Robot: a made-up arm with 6 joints. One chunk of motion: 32 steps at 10 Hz.
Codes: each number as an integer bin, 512 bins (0 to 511) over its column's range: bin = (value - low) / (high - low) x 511, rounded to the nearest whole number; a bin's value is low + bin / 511 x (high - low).
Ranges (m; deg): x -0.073..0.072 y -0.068..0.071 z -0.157..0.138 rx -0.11..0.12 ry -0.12..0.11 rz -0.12..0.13
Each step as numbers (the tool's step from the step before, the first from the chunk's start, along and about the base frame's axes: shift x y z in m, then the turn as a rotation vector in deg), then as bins.
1 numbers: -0.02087 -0.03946 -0.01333 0.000 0.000 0.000
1 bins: 184 105 249 244 267 245
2 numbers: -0.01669 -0.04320 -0.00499 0.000 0.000 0.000
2 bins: 198 91 263 244 267 245
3 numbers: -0.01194 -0.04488 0.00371 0.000 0.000 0.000
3 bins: 215 85 278 244 267 245
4 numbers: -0.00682 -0.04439 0.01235 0.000 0.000 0.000
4 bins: 233 87 293 244 267 245
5 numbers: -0.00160 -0.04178 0.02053 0.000 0.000 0.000
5 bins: 252 96 308 244 267 245
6 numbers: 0.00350 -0.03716 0.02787 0.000 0.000 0.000
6 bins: 270 113 320 244 267 245
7 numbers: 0.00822 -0.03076 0.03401 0.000 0.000 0.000
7 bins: 286 137 331 244 267 245
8 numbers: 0.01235 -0.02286 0.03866 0.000 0.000 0.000
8 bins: 301 166 339 244 267 245
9 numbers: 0.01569 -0.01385 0.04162 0.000 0.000 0.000
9 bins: 313 199 344 244 267 245
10 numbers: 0.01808 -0.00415 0.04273 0.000 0.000 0.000
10 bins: 321 235 346 244 267 245
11 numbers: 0.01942 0.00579 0.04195 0.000 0.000 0.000
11 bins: 326 271 345 244 267 245
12 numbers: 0.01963 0.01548 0.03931 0.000 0.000 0.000
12 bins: 326 307 340 244 267 245
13 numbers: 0.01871 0.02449 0.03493 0.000 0.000 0.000
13 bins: 323 340 332 244 267 245
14 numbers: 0.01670 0.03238 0.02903 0.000 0.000 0.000
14 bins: 316 369 322 244 267 245
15 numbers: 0.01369 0.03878 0.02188 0.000 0.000 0.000
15 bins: 306 393 310 244 267 245
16 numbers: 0.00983 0.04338 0.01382 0.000 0.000 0.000
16 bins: 292 409 296 244 267 245
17 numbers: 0.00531 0.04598 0.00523 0.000 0.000 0.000
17 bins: 276 419 281 244 267 245
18 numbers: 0.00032 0.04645 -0.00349 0.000 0.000 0.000
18 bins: 258 421 266 244 267 245
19 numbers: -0.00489 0.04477 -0.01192 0.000 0.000 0.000
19 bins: 240 415 251 244 267 245
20 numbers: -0.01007 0.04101 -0.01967 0.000 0.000 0.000
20 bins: 222 401 238 244 267 245
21 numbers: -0.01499 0.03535 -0.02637 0.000 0.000 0.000
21 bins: 204 380 226 244 267 245
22 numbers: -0.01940 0.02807 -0.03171 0.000 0.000 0.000
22 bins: 189 353 217 244 267 245
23 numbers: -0.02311 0.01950 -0.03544 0.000 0.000 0.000
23 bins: 176 322 211 244 267 245
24 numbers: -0.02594 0.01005 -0.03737 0.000 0.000 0.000
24 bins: 166 287 207 244 267 245
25 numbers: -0.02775 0.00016 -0.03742 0.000 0.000 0.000
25 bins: 159 251 207 244 267 245
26 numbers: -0.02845 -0.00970 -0.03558 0.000 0.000 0.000
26 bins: 157 214 210 244 267 245
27 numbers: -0.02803 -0.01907 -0.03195 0.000 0.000 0.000
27 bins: 158 180 217 244 267 245
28 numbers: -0.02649 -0.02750 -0.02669 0.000 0.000 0.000
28 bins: 164 149 226 244 267 245
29 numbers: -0.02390 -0.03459 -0.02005 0.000 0.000 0.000
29 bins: 173 123 237 244 267 245
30 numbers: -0.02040 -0.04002 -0.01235 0.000 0.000 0.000
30 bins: 185 103 251 244 267 245
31 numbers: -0.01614 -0.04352 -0.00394 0.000 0.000 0.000
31 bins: 200 90 265 244 267 245
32 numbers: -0.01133 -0.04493 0.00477 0.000 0.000 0.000
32 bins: 217 85 280 244 267 245
